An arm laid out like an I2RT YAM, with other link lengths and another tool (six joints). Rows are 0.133 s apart.
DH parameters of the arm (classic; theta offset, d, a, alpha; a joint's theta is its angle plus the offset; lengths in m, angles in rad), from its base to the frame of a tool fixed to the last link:
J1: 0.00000 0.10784 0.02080 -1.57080
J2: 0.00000 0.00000 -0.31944 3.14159
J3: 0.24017 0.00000 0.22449 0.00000
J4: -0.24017 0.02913 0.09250 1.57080
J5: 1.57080 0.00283 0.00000 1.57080
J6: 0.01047 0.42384 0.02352 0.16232
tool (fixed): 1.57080 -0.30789 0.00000 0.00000
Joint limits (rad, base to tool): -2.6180..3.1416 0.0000..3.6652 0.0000..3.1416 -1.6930..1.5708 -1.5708..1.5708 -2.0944..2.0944
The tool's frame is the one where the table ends.
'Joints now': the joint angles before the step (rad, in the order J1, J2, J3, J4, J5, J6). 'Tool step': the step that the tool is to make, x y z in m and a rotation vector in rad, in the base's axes. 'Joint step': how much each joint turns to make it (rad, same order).
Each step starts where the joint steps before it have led.
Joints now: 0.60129, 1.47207, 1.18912, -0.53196, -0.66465, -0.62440
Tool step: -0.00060, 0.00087, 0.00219, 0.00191, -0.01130, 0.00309
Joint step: 0.00503, -0.00575, 0.00013, 0.00300, 0.00484, -0.00245
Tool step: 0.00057, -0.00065, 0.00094, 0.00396, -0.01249, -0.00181
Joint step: -0.00117, -0.00634, -0.00732, 0.01178, 0.00321, -0.00282
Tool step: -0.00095, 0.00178, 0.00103, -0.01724, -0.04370, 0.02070
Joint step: 0.01764, -0.00821, -0.00540, 0.00067, 0.02584, -0.03716
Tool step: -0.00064, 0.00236, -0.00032, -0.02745, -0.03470, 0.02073
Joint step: 0.01994, 0.00088, 0.00381, -0.01268, 0.02995, -0.03722
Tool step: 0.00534, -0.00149, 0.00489, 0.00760, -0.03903, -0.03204
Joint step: -0.00066, -0.01277, -0.01065, 0.04015, 0.03447, 0.01173
